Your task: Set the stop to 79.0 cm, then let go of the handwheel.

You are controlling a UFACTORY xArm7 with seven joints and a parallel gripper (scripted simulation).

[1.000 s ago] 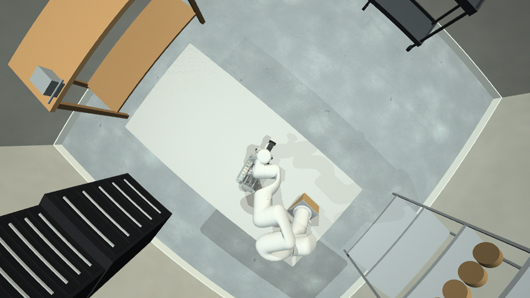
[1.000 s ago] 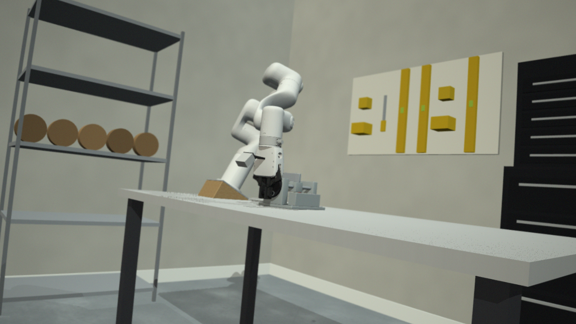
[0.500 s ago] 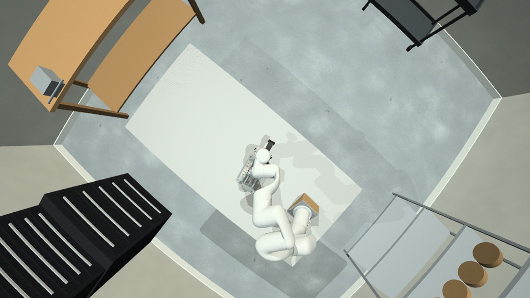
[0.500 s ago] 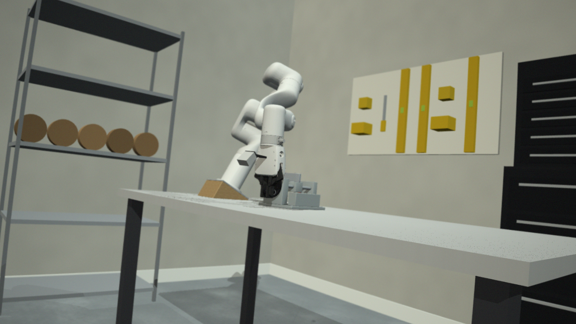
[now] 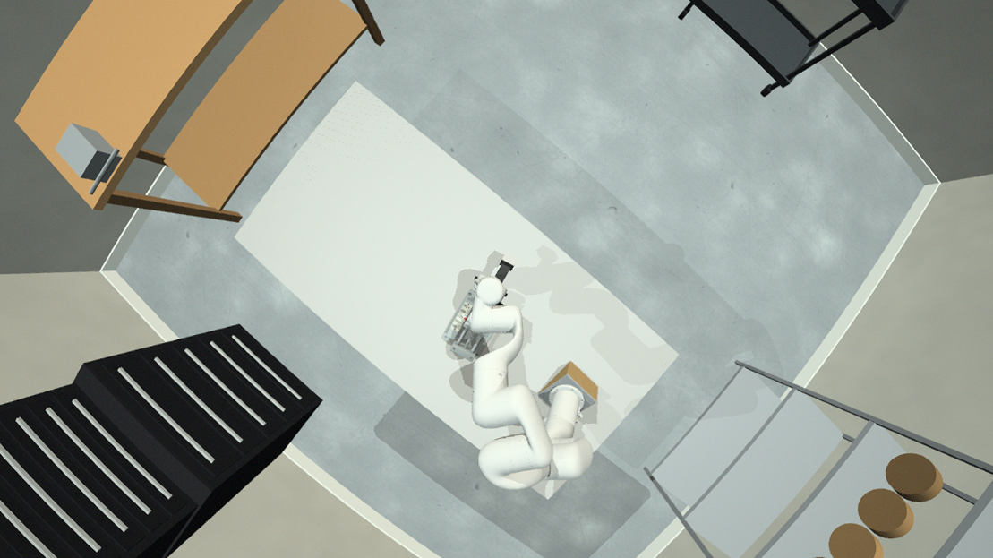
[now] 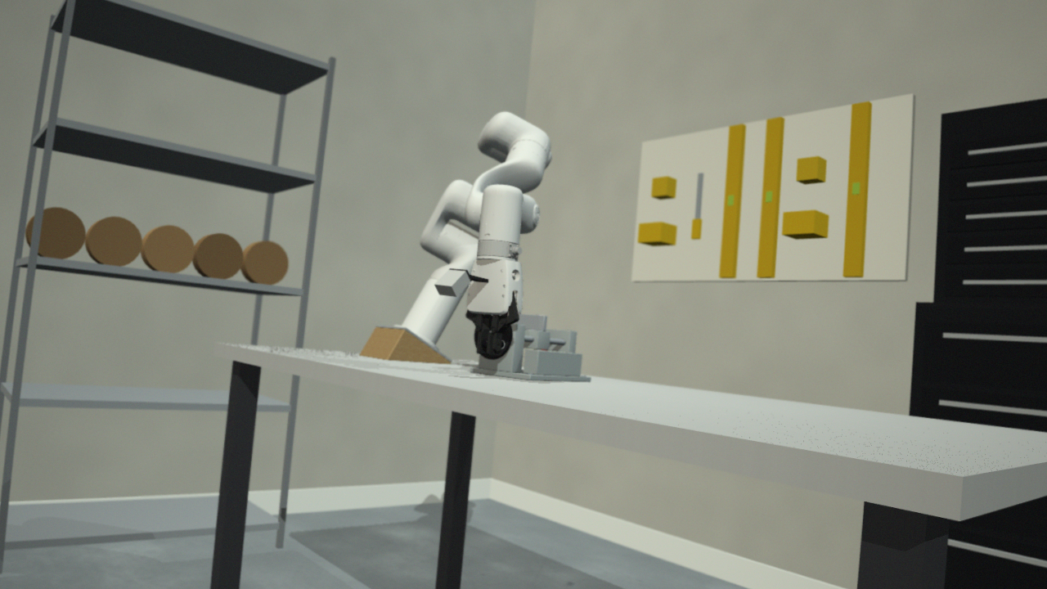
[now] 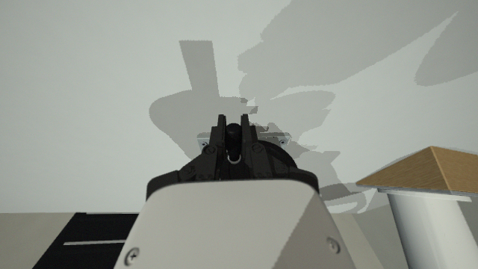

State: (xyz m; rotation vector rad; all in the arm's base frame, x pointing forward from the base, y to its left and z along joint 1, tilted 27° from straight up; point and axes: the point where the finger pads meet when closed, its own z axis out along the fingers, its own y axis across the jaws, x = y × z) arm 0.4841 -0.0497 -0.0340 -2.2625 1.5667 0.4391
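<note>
The black handwheel lies 1 cm behind my hand and 2 cm to the left of it.
</note>
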